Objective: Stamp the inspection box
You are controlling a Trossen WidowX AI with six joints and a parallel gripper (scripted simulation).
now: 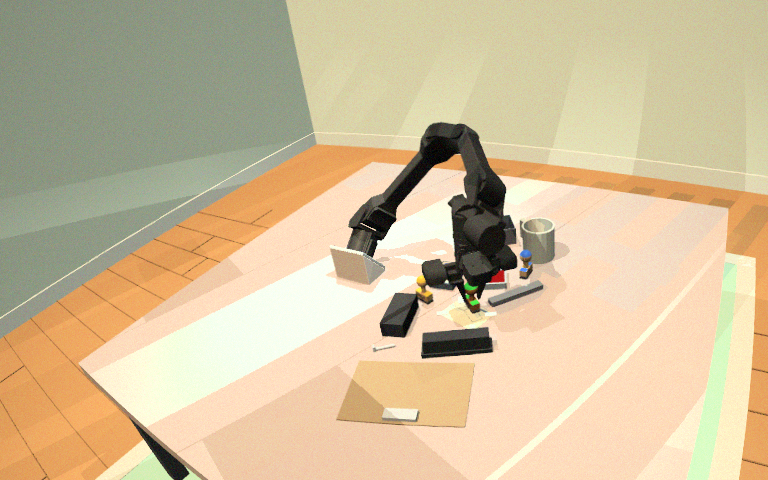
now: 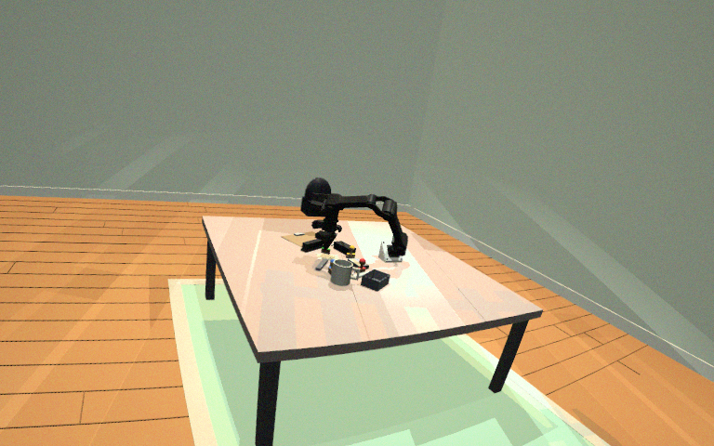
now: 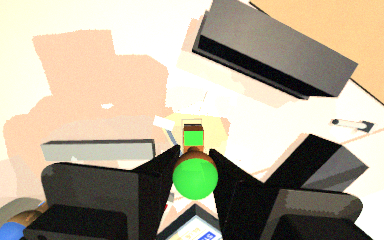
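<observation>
The cream card lies 2 cm behind my gripper tip and 4 cm below it. Round my gripper tip: green-knobbed stamp (right at my gripper tip); then grey bar (6 cm ahead, 10 cm to the left, 4 cm below); then black bar (2 cm ahead, 11 cm to the right, 3 cm below).
</observation>
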